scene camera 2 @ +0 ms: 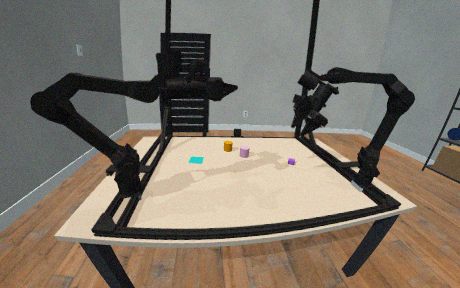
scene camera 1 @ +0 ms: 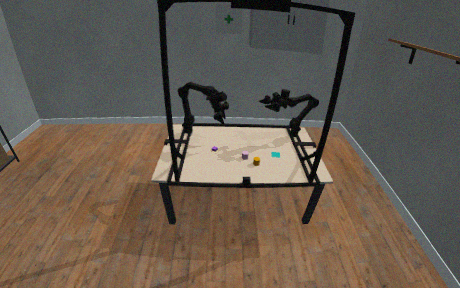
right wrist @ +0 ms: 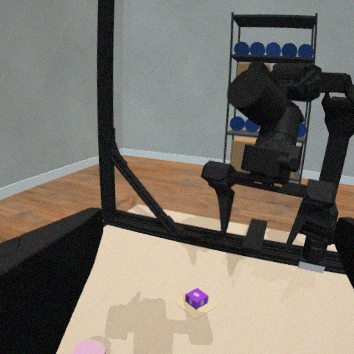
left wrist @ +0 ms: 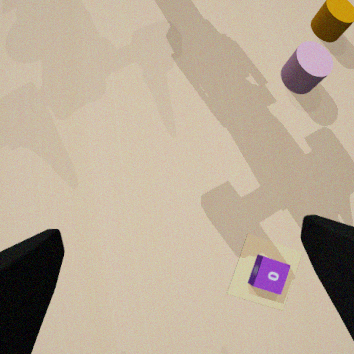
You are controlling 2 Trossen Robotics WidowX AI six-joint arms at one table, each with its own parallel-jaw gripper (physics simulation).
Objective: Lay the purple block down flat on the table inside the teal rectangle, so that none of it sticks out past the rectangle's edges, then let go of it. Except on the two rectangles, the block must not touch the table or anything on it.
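Pixels of known places: left gripper, fingertip midpoint: (scene camera 2: 296,131) (scene camera 1: 224,121) (right wrist: 253,243) (left wrist: 183,235); right gripper, fingertip midpoint: (scene camera 2: 230,86) (scene camera 1: 261,103) (right wrist: 222,225); left arm's base, link origin: (scene camera 2: 362,183) (scene camera 1: 188,131) (right wrist: 312,257); right arm's base, link origin: (scene camera 2: 130,191) (scene camera 1: 293,135).
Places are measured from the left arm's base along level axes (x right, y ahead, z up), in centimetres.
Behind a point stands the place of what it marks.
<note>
The purple block (scene camera 1: 214,148) {y 25.4, x 21.7, z 0.0 cm} (scene camera 2: 291,161) {y 26.2, x 19.7, z -0.1 cm} (left wrist: 273,275) {y 25.5, x 21.1, z 0.0 cm} (right wrist: 197,298) {y 26.5, x 20.3, z 0.0 cm} rests on a pale yellow rectangle (left wrist: 239,285) {y 24.5, x 18.0, z -1.8 cm} (right wrist: 196,313) {y 28.6, x 19.5, z -1.8 cm} on the table. The teal rectangle (scene camera 1: 275,154) {y 71.1, x 21.3, z -1.8 cm} (scene camera 2: 196,160) {y 71.2, x 20.7, z -1.8 cm} lies bare across the table; it does not show in the wrist views. My left gripper (scene camera 1: 224,113) {y 31.4, x 10.9, z 17.5 cm} (scene camera 2: 304,131) {y 31.4, x 10.9, z 17.5 cm} (left wrist: 183,235) {y 31.4, x 10.9, z 17.5 cm} (right wrist: 253,243) {y 31.4, x 10.9, z 17.5 cm} is open and empty, pointing down above the table. In its wrist view the block lies lower right, near the right finger. My right gripper (scene camera 1: 265,104) {y 57.8, x 8.1, z 32.5 cm} (scene camera 2: 236,88) {y 57.8, x 8.1, z 32.5 cm} is open and empty, held high and roughly level, far from the block.
A pink cylinder (scene camera 1: 245,155) {y 48.5, x 30.2, z 1.8 cm} (scene camera 2: 244,152) {y 48.6, x 25.6, z 1.0 cm} (left wrist: 306,67) {y 47.0, x 26.5, z 2.7 cm} (right wrist: 90,347) {y 47.6, x 28.1, z 2.6 cm} and an orange cylinder (scene camera 1: 256,161) {y 56.1, x 36.3, z 1.9 cm} (scene camera 2: 228,146) {y 56.2, x 31.8, z 1.2 cm} (left wrist: 332,20) {y 54.7, x 32.6, z 1.9 cm} stand upright between the block and the teal rectangle. A black frame (scene camera 1: 210,185) {y 28.0, x 58.8, z -3.1 cm} (scene camera 2: 260,230) {y 49.2, x -19.5, z 0.0 cm} borders the table, with tall posts.
</note>
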